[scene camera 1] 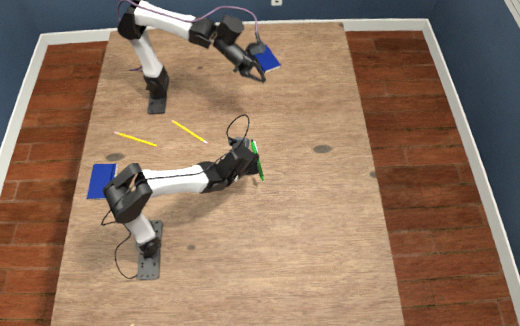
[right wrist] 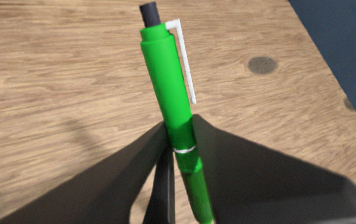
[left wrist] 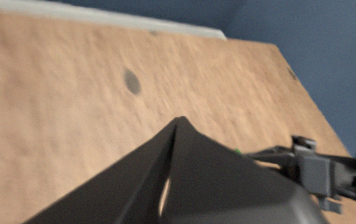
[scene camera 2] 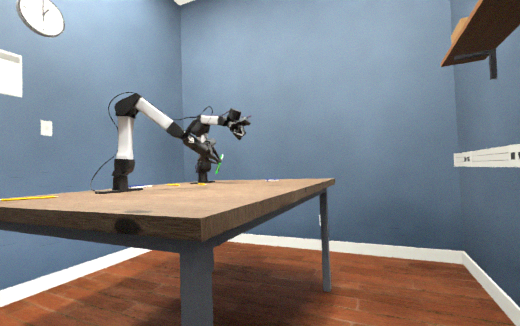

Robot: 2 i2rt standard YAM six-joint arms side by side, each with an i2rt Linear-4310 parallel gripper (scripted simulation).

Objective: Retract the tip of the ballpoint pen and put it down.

Labels:
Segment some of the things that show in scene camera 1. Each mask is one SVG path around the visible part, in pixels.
A blue notebook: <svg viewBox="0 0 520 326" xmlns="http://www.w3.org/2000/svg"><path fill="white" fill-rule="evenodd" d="M117 163L93 165L87 200L106 200L102 189L116 177Z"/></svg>

